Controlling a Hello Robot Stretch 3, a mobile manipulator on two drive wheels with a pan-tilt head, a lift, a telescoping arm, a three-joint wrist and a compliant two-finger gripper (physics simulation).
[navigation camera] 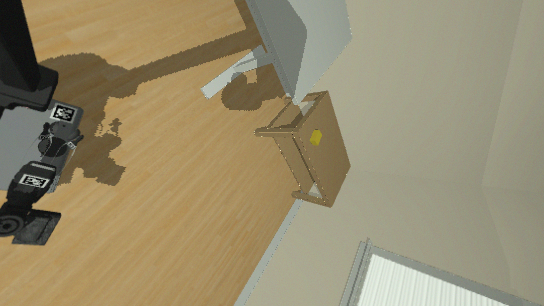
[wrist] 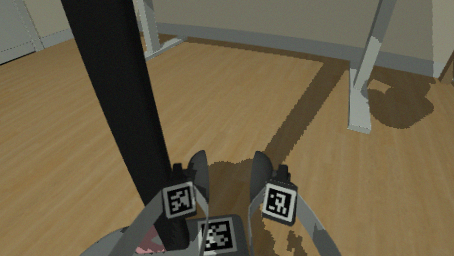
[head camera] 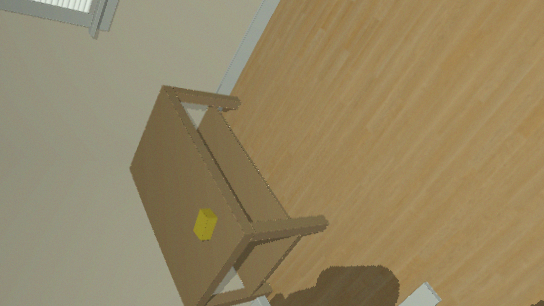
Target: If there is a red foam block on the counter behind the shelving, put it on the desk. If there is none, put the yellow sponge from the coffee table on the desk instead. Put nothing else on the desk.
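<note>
A yellow sponge lies on the brown wooden coffee table, towards the end nearer the desk. The desk has a pale grey top, part of it in shadow, at the upper middle of the navigation view. One foot of the desk shows at the right of the wrist view. My gripper is open and empty, its fingers apart above the floor, away from the table and the desk. No red foam block, counter or shelving shows in these views.
The coffee table stands against the wall, beside one desk end. A desk leg stands at the back left of the wrist view. My black mast crosses that view. A window is in the wall. Shadows fall on the floor.
</note>
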